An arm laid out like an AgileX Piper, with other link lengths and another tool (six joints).
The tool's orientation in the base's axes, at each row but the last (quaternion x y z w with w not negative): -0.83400, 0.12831, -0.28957, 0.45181; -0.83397, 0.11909, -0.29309, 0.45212; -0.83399, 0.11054, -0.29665, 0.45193; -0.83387, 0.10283, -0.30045, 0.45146; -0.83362, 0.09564, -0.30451, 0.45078
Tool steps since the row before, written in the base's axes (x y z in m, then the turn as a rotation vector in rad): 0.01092, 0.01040, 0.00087, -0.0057, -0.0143, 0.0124; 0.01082, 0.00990, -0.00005, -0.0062, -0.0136, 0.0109; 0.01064, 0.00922, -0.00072, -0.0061, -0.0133, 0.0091; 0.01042, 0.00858, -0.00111, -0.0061, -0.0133, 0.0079; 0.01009, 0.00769, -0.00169, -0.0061, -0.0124, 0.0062
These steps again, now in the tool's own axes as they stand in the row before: 0.00410, -0.00601, 0.01324, 0.0068, -0.0025, -0.0184; 0.00404, -0.00481, 0.01325, 0.0055, -0.0017, -0.0176; 0.00405, -0.00375, 0.01297, 0.0047, -0.0004, -0.0166; 0.00407, -0.00296, 0.01258, 0.0042, 0.0006, -0.0161; 0.00398, -0.00189, 0.01201, 0.0031, 0.0014, -0.0148
